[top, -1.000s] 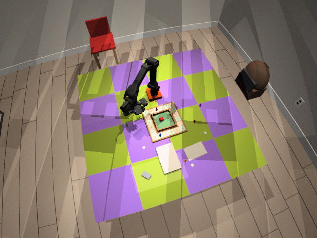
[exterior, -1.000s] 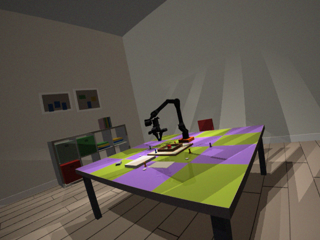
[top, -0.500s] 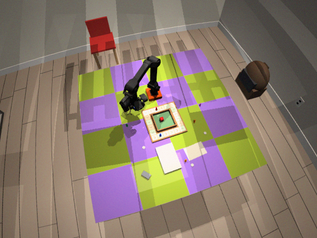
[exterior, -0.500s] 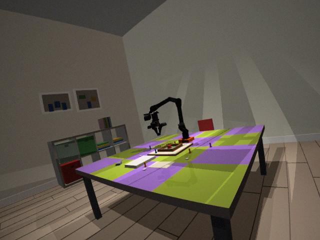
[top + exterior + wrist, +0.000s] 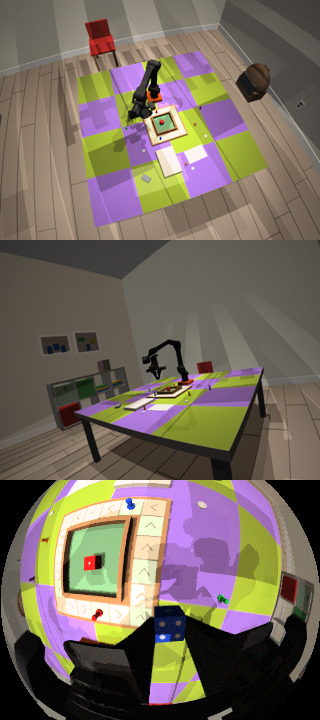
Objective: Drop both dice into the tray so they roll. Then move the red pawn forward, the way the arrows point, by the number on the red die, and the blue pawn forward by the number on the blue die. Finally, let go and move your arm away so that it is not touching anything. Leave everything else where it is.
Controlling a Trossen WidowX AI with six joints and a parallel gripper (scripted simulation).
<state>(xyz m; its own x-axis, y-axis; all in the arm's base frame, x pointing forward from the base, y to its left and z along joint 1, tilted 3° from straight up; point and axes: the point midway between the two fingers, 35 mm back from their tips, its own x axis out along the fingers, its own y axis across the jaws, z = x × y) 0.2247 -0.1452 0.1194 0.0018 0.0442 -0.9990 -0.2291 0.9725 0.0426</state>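
The red pawn is 7 cm behind my gripper tip, 12 cm to the left of it and 9 cm below it. Also, from my gripper tip: small grey card: 42 cm ahead, 8 cm to the right, 11 cm below; blue pawn: 16 cm ahead, 9 cm to the left, 9 cm below; green tray: 4 cm ahead, 15 cm to the left, 11 cm below.
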